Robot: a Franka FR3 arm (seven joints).
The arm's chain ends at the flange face. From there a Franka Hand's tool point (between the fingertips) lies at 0.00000 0.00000 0.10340 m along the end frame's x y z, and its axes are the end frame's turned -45 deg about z.
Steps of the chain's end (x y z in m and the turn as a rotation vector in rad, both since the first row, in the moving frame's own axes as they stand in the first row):
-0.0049, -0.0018, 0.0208, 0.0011, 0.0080, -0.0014
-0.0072, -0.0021, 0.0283, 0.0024, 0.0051, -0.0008
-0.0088, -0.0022, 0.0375, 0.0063, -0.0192, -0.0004
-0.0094, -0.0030, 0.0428, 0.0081, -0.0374, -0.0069
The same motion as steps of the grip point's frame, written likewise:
-0.0015, -0.0042, 0.0208, -0.0049, 0.0064, -0.0014
-0.0031, -0.0064, 0.0283, -0.0019, 0.0053, -0.0008
-0.0056, -0.0096, 0.0375, 0.0180, -0.0091, -0.0004
-0.0067, -0.0121, 0.0427, 0.0322, -0.0207, -0.0069

